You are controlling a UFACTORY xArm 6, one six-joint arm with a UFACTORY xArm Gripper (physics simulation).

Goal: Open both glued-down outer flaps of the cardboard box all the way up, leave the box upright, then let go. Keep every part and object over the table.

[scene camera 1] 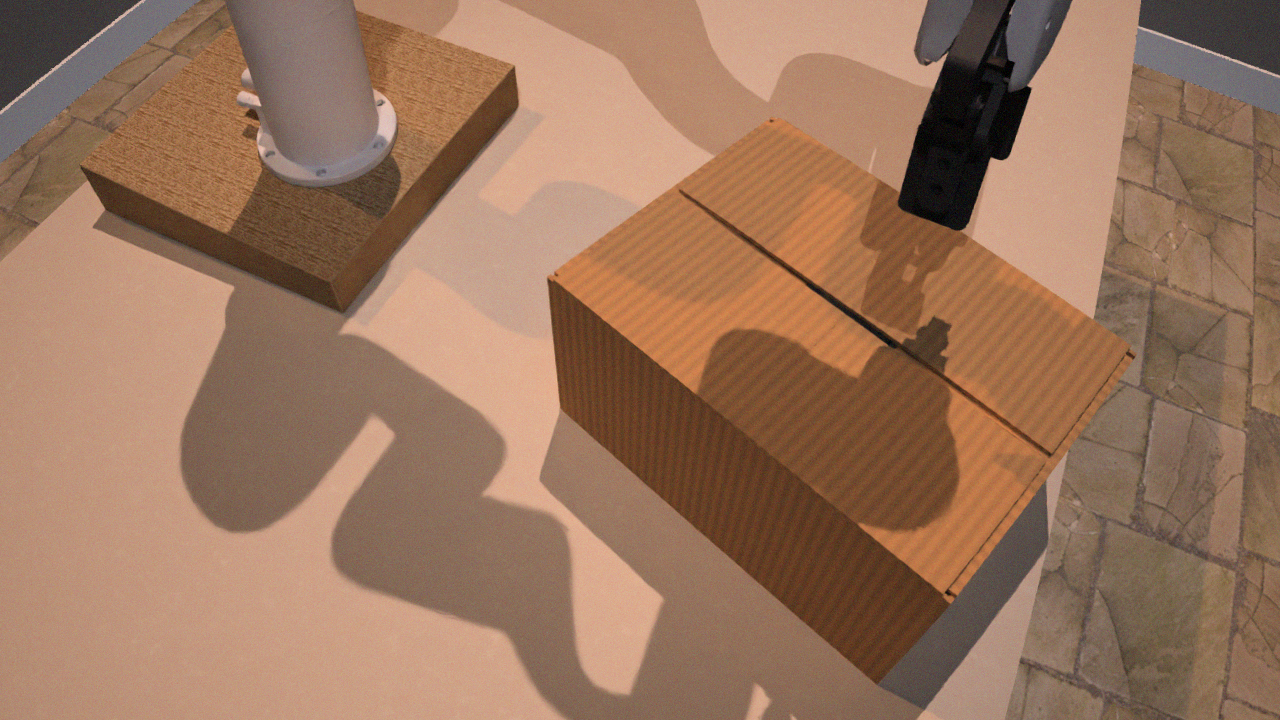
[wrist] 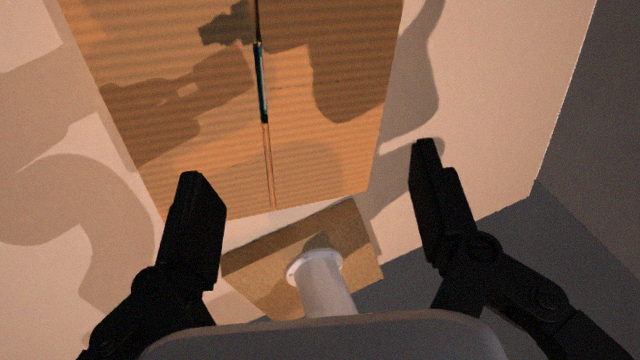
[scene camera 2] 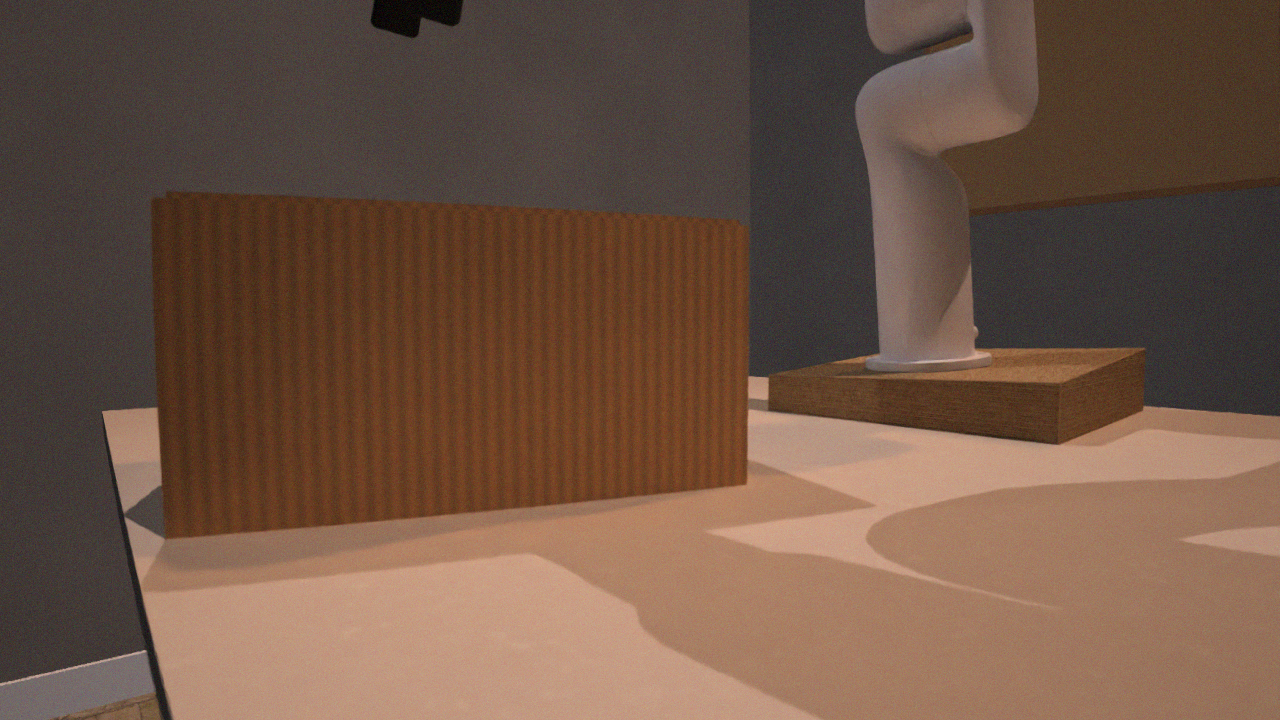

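Seen in the pictures: gripper, fingertip midpoint: (scene camera 1: 956, 181) (wrist: 308, 175) (scene camera 2: 411, 26); arm's base at its link origin: (scene camera 1: 328, 135) (wrist: 314, 266) (scene camera 2: 927, 365).
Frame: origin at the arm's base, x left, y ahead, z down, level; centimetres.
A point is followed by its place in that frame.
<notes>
The cardboard box (scene camera 1: 707, 465) @(z -4.2, x -20.3, y 42.9 cm) (scene camera 2: 447, 358) @(z -2.8, x -1.1, y 54.1 cm) stands upright. Its near outer flap (scene camera 1: 805, 429) @(z -10.5, x -19.5, y 47.8 cm) (wrist: 330, 160) @(z -10.5, x -12.9, y 37.6 cm) and far outer flap (scene camera 1: 1011, 331) @(z -10.5, x -7.9, y 57.8 cm) (wrist: 220, 150) @(z -10.5, x -4.8, y 44.7 cm) lie flat and closed, meeting along a centre seam. Near mid-length the seam shows a narrow dark slot, teal inside in the wrist view. My gripper (scene camera 1: 935, 210) @(z -23.6, x -11.8, y 51.0 cm) (scene camera 2: 417, 19) @(z -23.6, x -11.8, y 51.0 cm) (wrist: 308, 175) @(z -23.6, x -11.8, y 51.0 cm) is open and empty, raised above the box top and touching neither flap. Its fingers stand wide apart in the wrist view. In scene camera 2 its lower tips show at the top edge, and the flap tops are hidden.
The white arm base (scene camera 1: 308, 89) @(z -9.2, x -4.1, y 3.6 cm) (scene camera 2: 921, 268) @(z -9.8, x 1.4, y 5.0 cm) (wrist: 325, 285) @(z -7.2, x -2.0, y 4.9 cm) stands on a wooden block (scene camera 1: 429, 80) @(z -0.1, x 10.2, y 4.6 cm) (scene camera 2: 913, 402) @(z 2.7, x 3.1, y 10.3 cm) (wrist: 367, 255) @(z 0.0, x -11.1, y -6.1 cm) beyond one end of the box. The opposite end is close to an edge of the pale table (scene camera 1: 107, 447) @(z 5.1, x -32.3, y -1.1 cm) (scene camera 2: 358, 644) @(z 5.1, x 9.7, y 63.1 cm) (wrist: 500, 100) @(z 5.1, x -45.7, y 16.0 cm). Arm shadows cross box and table.
</notes>
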